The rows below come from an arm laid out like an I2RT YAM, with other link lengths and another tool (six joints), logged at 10 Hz.
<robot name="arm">
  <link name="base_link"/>
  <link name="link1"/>
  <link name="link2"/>
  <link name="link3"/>
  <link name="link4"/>
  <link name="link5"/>
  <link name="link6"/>
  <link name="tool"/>
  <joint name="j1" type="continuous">
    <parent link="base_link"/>
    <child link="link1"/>
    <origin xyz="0 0 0.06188" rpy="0 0 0"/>
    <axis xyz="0 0 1"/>
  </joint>
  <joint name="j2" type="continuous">
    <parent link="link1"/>
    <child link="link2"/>
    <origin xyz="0.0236 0.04 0.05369" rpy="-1.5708 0 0"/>
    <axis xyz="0 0 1"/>
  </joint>
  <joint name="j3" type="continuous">
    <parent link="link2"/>
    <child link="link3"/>
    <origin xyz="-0.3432 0 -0.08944" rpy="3.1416 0 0"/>
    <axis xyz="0 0 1"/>
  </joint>
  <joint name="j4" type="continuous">
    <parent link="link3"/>
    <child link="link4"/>
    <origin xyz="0.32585 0.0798 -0.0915" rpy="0 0 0"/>
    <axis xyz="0 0 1"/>
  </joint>
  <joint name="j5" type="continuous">
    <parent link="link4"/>
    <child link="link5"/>
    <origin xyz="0.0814 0.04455 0.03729" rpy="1.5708 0 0"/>
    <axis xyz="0 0 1"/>
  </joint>
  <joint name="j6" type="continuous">
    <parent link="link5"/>
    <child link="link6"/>
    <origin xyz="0.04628 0 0.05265" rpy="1.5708 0 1.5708"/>
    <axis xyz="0 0 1"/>
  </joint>
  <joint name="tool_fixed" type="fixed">
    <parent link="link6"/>
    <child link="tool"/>
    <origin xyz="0.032 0.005 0.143" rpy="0 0.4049 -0.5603"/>
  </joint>
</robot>
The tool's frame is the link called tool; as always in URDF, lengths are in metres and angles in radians. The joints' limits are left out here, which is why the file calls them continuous.
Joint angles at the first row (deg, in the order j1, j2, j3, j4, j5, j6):
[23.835, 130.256, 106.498, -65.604, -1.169, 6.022]
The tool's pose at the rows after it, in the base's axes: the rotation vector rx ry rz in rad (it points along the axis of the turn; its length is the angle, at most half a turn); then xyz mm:
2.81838 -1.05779 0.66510 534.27 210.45 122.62
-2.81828 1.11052 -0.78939 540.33 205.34 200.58
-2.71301 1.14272 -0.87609 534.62 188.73 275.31
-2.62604 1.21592 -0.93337 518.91 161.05 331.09
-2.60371 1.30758 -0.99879 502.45 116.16 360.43
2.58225 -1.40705 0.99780 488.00 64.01 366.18
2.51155 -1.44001 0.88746 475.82 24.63 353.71
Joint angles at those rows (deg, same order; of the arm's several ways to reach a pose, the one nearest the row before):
[23.770, 126.716, 113.558, -71.374, -1.148, 5.956]
[23.048, 122.977, 120.593, -76.050, -1.191, 6.022]
[21.715, 119.175, 127.153, -80.859, -1.213, 6.350]
[19.616, 115.262, 130.912, -84.772, -1.148, 7.529]
[16.338, 111.744, 131.154, -87.833, 1.082, 7.508]
[12.097, 110.629, 131.153, -91.985, 4.076, 7.486]
[7.924, 110.629, 129.491, -95.023, 4.513, 6.896]

